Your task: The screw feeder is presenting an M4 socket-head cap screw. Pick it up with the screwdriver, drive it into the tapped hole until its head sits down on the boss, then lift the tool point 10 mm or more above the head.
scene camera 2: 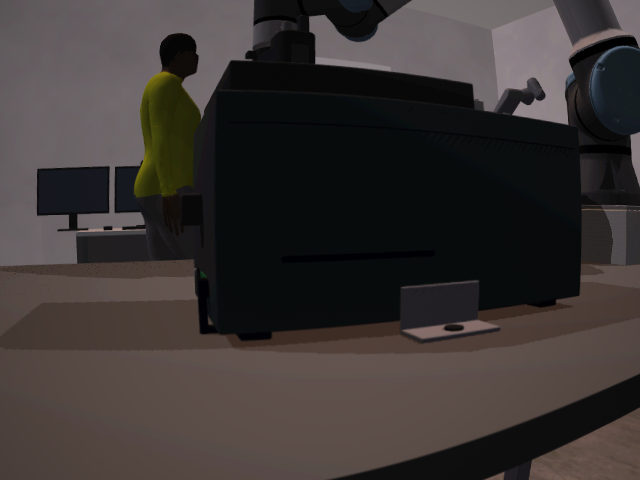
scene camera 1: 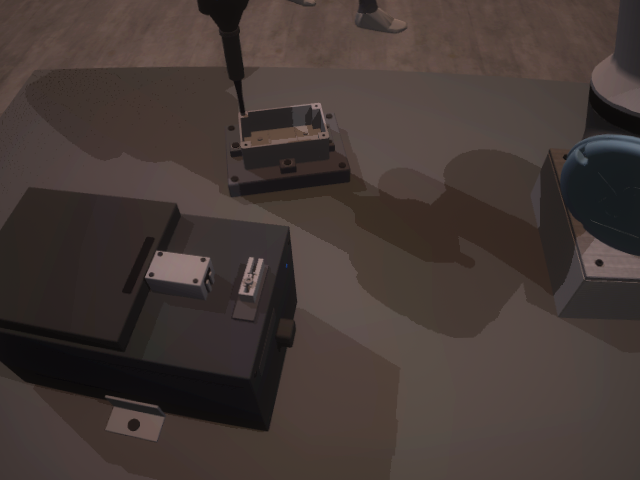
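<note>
My screwdriver [scene camera 1: 240, 95] comes down from the top of scene camera 1, and its thin bit ends at the far left corner boss of the open box. Whether a screw sits at its tip or in that corner is too small to tell. The pale open-topped box [scene camera 1: 285, 152] has a small hole at each of its other visible corners. The dark screw feeder [scene camera 1: 206, 341] [scene camera 2: 387, 206] stands at the near left in scene camera 1. Its white pick-up block [scene camera 1: 250, 279] has a slot with a small round detail that I cannot make out. The feeder hides the bit and the box in scene camera 2.
The box sits in a dark fixture plate [scene camera 1: 315, 176]. A white block [scene camera 1: 180, 268] stands on the feeder's top, and an angled bracket [scene camera 1: 147, 431] [scene camera 2: 439, 304] lies beside the feeder. The robot's base block [scene camera 1: 610, 297] is at the right. A person in yellow [scene camera 2: 165, 134] stands behind the table.
</note>
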